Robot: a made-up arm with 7 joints.
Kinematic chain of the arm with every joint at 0, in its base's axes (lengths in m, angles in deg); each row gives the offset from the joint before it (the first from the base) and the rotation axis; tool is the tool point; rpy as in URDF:
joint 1: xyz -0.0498 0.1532 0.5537 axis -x
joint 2: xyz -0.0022 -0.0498 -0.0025 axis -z
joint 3: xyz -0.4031 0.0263 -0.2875 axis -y
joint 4: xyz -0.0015 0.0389 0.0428 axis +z
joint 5: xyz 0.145 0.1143 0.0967 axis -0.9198 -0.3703 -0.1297
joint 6: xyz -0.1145 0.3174 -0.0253 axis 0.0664 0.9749 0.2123
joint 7: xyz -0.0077 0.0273 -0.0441 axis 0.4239 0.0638 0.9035
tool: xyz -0.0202 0.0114 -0.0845 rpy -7.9 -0.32 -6
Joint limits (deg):
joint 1: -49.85..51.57
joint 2: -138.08..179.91
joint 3: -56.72..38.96
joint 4: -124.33..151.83
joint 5: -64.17..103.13
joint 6: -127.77..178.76
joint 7: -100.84..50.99
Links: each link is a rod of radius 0.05 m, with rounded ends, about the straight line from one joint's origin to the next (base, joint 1, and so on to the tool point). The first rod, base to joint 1, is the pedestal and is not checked.
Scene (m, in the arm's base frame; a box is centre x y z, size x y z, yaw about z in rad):
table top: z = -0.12
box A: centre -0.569 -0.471 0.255 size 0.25 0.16 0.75 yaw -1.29
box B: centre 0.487 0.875 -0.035 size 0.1 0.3 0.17 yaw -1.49
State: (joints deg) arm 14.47 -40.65 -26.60 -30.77 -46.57 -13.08 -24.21
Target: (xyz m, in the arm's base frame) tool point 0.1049 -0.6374 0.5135
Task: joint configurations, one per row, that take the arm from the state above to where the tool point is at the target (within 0.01 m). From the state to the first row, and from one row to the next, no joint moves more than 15 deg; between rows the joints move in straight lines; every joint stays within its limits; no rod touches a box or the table.
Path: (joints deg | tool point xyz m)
1: 12.65 -54.73 -22.45 -29.47 -47.63 -10.99 -25.00 | -0.4764 0.2665 0.4307
2: 10.83 -68.80 -18.29 -28.16 -48.68 -8.90 -25.80 | -0.5217 0.1468 0.4926
3: 9.01 -82.88 -14.14 -26.86 -49.74 -6.81 -26.59 | -0.5269 0.0104 0.5459
4: 7.18 -96.95 -9.98 -25.56 -50.79 -4.72 -27.39 | -0.4883 -0.1299 0.5874
5: 4.07 -107.23 -6.46 -13.87 -51.07 -2.74 -26.76 | -0.4323 -0.3114 0.6114
6: 0.96 -117.52 -2.93 -2.18 -51.34 -0.76 -26.13 | -0.3056 -0.4755 0.6036
7: -2.15 -127.80 0.60 9.51 -51.61 1.22 -25.51 | -0.1197 -0.5920 0.5676
8: -5.26 -138.08 4.13 21.19 -51.89 3.20 -24.88 | 0.1049 -0.6374 0.5135

